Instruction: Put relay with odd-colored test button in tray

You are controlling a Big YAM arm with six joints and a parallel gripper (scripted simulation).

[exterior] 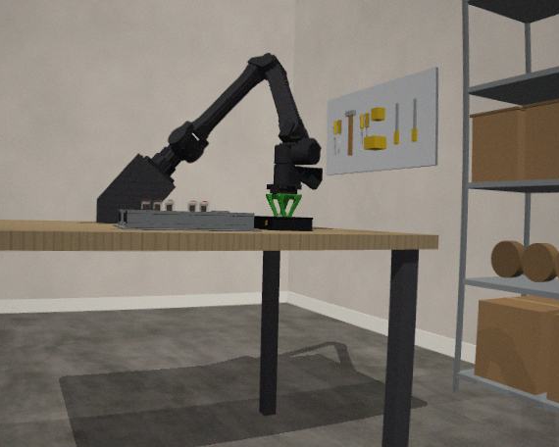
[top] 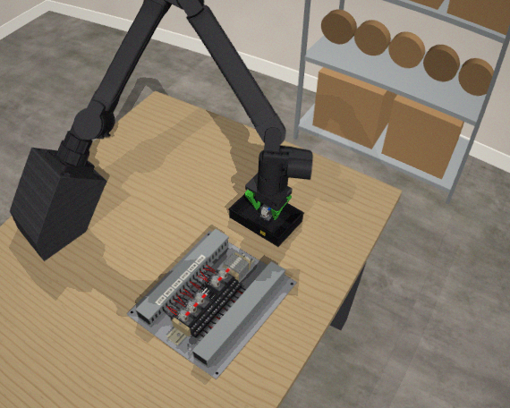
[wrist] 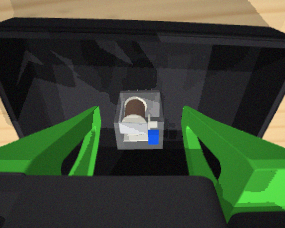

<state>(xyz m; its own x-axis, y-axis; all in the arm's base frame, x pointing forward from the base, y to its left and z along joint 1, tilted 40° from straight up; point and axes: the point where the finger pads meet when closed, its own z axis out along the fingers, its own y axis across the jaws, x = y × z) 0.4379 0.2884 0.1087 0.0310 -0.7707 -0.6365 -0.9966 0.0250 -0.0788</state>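
Now: the grey relay 10 mm below my hand. From my hand the other things lie so: black tray: 10 mm below.
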